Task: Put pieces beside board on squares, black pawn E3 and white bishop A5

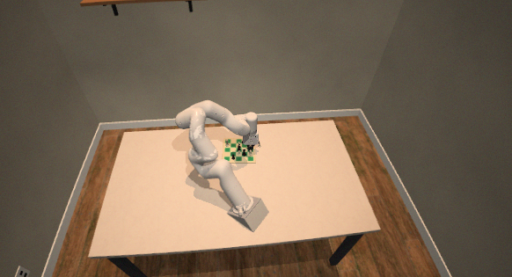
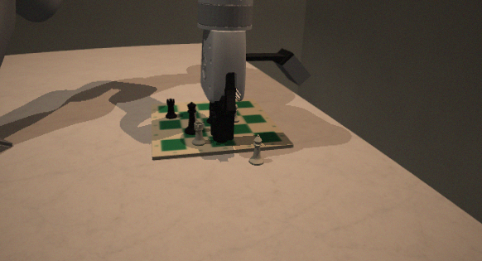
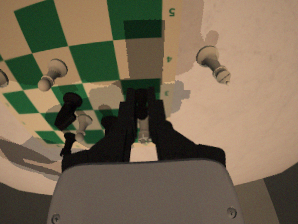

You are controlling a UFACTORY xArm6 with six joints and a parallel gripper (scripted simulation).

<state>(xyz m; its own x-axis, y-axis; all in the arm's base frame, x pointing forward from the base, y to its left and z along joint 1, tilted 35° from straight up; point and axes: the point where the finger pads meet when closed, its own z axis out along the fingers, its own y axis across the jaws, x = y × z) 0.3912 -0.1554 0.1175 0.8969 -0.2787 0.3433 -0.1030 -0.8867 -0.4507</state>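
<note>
Right now the black pawn is 10 mm below my hand. Also, from my hand: black bishop (10 mm ahead, 70 mm to the left, 10 mm below); then black rook (60 mm behind, 120 mm to the left, 10 mm below); then chessboard (10 mm ahead, 80 mm to the left, 30 mm below).
</note>
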